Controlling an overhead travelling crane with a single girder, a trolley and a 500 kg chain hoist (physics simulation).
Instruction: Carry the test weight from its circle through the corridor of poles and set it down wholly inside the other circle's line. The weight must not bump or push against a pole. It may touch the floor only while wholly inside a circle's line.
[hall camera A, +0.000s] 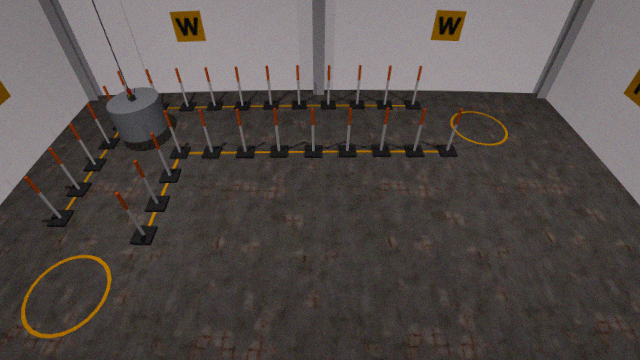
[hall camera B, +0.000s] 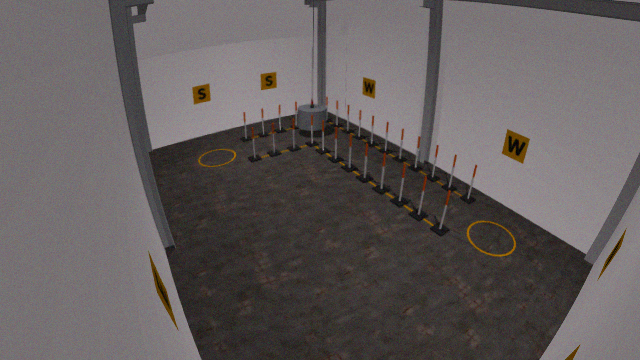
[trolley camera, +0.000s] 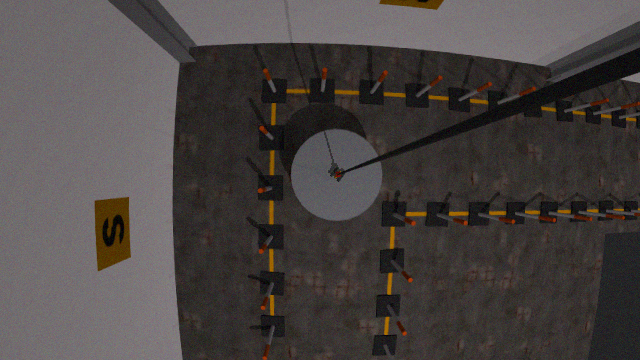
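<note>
The grey cylindrical test weight (hall camera A: 139, 120) (hall camera B: 312, 119) (trolley camera: 332, 200) hangs upright above the floor at the corridor's corner, its shadow beneath and to the upper left in the trolley view. The hook (hall camera A: 130, 93) (hall camera B: 312, 104) (trolley camera: 337, 173) is at its top centre and holds it. In the trolley view, floor shows between the weight and the inner corner pole's base (trolley camera: 394, 214), and between it and the left pole row. One yellow circle (hall camera A: 82, 256) (hall camera B: 236, 156) lies beyond the short leg, the other (hall camera A: 507, 134) (hall camera B: 495, 255) beyond the long leg. Neither circle shows in the trolley view.
Orange-and-white poles on black bases line both legs, joined by yellow floor lines. The outer corner pole's base (trolley camera: 274, 91) is at the weight's upper left in the trolley view. White walls and grey columns stand behind the outer rows. The dark chain crosses the trolley view.
</note>
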